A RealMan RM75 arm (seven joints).
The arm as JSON. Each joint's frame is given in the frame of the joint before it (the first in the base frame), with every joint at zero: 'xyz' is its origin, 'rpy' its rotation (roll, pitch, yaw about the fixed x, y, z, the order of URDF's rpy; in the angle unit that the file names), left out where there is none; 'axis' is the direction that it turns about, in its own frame. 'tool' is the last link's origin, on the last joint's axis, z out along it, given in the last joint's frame.
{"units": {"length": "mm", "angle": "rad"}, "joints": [
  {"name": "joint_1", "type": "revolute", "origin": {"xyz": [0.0, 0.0, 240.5], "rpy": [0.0, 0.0, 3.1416]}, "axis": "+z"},
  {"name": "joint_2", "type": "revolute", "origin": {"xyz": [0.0, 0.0, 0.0], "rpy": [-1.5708, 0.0, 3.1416]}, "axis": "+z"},
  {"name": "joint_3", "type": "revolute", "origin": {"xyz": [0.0, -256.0, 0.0], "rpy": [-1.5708, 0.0, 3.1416]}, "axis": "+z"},
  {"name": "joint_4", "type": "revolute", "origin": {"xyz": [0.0, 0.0, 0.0], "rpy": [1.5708, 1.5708, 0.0]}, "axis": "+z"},
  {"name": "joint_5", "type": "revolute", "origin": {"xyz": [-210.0, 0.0, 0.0], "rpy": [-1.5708, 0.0, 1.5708]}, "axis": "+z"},
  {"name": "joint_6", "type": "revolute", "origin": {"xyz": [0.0, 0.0, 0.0], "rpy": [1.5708, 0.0, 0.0]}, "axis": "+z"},
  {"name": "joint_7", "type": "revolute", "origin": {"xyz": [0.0, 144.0, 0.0], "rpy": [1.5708, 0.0, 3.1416]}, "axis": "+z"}
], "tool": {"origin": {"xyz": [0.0, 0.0, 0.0]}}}
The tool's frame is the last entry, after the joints.
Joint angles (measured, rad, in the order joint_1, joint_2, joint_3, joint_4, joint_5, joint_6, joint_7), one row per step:
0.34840, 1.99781, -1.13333, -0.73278, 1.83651, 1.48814, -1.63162
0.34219, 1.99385, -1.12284, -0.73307, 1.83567, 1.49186, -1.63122
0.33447, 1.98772, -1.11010, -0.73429, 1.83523, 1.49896, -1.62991
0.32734, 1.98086, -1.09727, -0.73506, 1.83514, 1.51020, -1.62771
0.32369, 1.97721, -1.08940, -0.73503, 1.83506, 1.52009, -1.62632
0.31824, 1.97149, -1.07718, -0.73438, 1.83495, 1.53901, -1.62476
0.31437, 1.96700, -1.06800, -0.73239, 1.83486, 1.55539, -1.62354
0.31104, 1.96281, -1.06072, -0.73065, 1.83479, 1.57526, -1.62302
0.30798, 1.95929, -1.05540, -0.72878, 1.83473, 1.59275, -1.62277
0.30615, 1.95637, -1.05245, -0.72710, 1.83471, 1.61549, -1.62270
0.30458, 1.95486, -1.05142, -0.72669, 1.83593, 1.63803, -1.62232
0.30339, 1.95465, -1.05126, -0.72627, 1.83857, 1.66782, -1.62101
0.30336, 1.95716, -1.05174, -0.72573, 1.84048, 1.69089, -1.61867
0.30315, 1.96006, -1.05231, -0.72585, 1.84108, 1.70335, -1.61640
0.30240, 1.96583, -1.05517, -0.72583, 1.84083, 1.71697, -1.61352
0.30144, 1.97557, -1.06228, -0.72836, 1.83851, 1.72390, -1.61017
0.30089, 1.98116, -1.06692, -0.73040, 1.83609, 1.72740, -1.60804
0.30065, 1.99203, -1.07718, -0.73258, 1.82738, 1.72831, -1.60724
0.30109, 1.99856, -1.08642, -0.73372, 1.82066, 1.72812, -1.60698
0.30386, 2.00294, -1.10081, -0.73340, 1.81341, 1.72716, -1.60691
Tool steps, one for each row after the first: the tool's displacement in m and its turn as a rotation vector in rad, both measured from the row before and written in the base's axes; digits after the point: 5 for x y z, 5 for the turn. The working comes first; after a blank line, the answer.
Tool pose at each row, in the base's axes (x y z in m, rotation vector in rad; the steps are taken from these numbers as rounded here):
0.24423, 0.32117, 0.03047, -2.51193, 0.73708, 1.13320
0.24740, 0.32027, 0.03385, -2.50041, 0.74032, 1.13178
0.25114, 0.31896, 0.03858, -2.48815, 0.74240, 1.13100
0.25448, 0.31728, 0.04355, -2.47909, 0.74331, 1.13310
0.25599, 0.31597, 0.04634, -2.47620, 0.74274, 1.13740
0.25805, 0.31351, 0.05059, -2.47459, 0.73999, 1.14639
0.25960, 0.31133, 0.05365, -2.47485, 0.73866, 1.15466
0.26043, 0.30875, 0.05626, -2.48032, 0.73424, 1.16507
0.26115, 0.30631, 0.05825, -2.48610, 0.73082, 1.17404
0.26076, 0.30340, 0.05961, -2.49922, 0.72378, 1.18714
0.25968, 0.30050, 0.06045, -2.51352, 0.71567, 1.20264
0.25758, 0.29676, 0.06090, -2.53304, 0.70524, 1.22677
0.25529, 0.29385, 0.06027, -2.54879, 0.69929, 1.24937
0.25381, 0.29212, 0.05939, -2.55762, 0.69788, 1.26319
0.25186, 0.28974, 0.05706, -2.56946, 0.69952, 1.28008
0.24927, 0.28767, 0.05269, -2.58244, 0.70482, 1.29333
0.24776, 0.28647, 0.05003, -2.59125, 0.70799, 1.29916
0.24541, 0.28463, 0.04397, -2.60874, 0.71537, 1.30113
0.24379, 0.28341, 0.03960, -2.62371, 0.72031, 1.29933
0.24188, 0.28243, 0.03479, -2.64584, 0.72466, 1.29278

0.00317, -0.00090, 0.00338, 0.00783, 0.00032, -0.00768
0.00374, -0.00131, 0.00473, 0.00887, 0.00065, -0.00731
0.00334, -0.00168, 0.00497, 0.00649, 0.00226, -0.00442
0.00151, -0.00131, 0.00279, 0.00200, 0.00312, -0.00005
0.00206, -0.00246, 0.00425, 0.00140, 0.00593, 0.00290
0.00155, -0.00218, 0.00306, -0.00069, 0.00553, 0.00293
0.00083, -0.00258, 0.00261, -0.00364, 0.00609, 0.00765
0.00072, -0.00244, 0.00199, -0.00420, 0.00522, 0.00692
-0.00039, -0.00291, 0.00136, -0.00889, 0.00689, 0.01345
-0.00108, -0.00290, 0.00084, -0.00976, 0.00827, 0.01515
-0.00210, -0.00374, 0.00045, -0.01431, 0.01340, 0.02102
-0.00229, -0.00291, -0.00063, -0.01345, 0.01323, 0.01644
-0.00148, -0.00173, -0.00088, -0.00875, 0.00841, 0.00853
-0.00195, -0.00238, -0.00233, -0.01318, 0.01054, 0.00930
-0.00259, -0.00207, -0.00437, -0.01516, 0.00833, 0.00723
-0.00151, -0.00120, -0.00266, -0.00946, 0.00345, 0.00438
-0.00235, -0.00184, -0.00606, -0.01739, 0.00048, 0.00595
-0.00162, -0.00122, -0.00437, -0.01351, -0.00204, 0.00499
-0.00191, -0.00098, -0.00481, -0.01779, -0.00582, 0.00795

